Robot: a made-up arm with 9 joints. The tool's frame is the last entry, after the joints.
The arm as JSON. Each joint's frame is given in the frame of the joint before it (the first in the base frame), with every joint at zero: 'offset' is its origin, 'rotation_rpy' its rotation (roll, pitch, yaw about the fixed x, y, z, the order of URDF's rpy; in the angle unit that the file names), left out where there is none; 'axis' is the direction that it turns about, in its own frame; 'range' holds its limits. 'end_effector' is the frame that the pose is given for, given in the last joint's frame.
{
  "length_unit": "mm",
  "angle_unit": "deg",
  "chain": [
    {
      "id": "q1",
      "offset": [
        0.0,
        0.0,
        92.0
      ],
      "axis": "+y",
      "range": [
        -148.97,
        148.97
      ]
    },
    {
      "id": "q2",
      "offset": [
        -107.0,
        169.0,
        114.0
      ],
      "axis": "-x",
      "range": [
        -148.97,
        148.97
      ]
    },
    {
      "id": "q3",
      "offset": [
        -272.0,
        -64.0,
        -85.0
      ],
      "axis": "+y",
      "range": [
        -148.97,
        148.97
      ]
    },
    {
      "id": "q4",
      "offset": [
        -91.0,
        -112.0,
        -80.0
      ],
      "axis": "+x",
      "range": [
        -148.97,
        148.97
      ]
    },
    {
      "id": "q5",
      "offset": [
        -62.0,
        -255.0,
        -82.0
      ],
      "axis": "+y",
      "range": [
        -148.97,
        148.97
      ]
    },
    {
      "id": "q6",
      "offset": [
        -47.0,
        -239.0,
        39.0
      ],
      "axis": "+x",
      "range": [
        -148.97,
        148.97
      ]
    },
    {
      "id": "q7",
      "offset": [
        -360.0,
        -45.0,
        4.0
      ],
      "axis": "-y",
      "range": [
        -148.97,
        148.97
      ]
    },
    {
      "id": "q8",
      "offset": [
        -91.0,
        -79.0,
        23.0
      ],
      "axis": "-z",
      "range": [
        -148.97,
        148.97
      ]
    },
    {
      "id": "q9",
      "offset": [
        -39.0,
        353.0,
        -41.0
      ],
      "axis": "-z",
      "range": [
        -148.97,
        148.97
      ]
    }
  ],
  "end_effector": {
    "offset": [
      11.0,
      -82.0,
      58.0
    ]
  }
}
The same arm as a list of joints. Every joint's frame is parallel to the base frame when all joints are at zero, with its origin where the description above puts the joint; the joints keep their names.
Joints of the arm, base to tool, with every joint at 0 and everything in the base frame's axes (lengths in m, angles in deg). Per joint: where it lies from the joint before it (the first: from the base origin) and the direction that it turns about. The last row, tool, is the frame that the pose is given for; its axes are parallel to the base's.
q1: offset 0 0 0.092 axis 0 1 0
q2: offset -0.107 0.169 0.114 axis -1 0 0
q3: offset -0.272 -0.064 -0.085 axis 0 1 0
q4: offset -0.091 -0.112 -0.08 axis 1 0 0
q5: offset -0.062 -0.255 -0.082 axis 0 1 0
q6: offset -0.047 -0.239 0.039 axis 1 0 0
q7: offset -0.36 -0.045 0.004 axis 0 -1 0
q8: offset -0.091 -0.079 0.023 axis 0 0 -1
q9: offset -0.039 0.353 -0.041 axis 0 0 -1
tool: offset 0.011 -0.082 0.058
Joint limits (deg, base to tool): -148.97..148.97 -148.97..148.97 -148.97..148.97 -148.97..148.97 -148.97..148.97 -148.97..148.97 -148.97..148.97 -148.97..148.97 -148.97..148.97

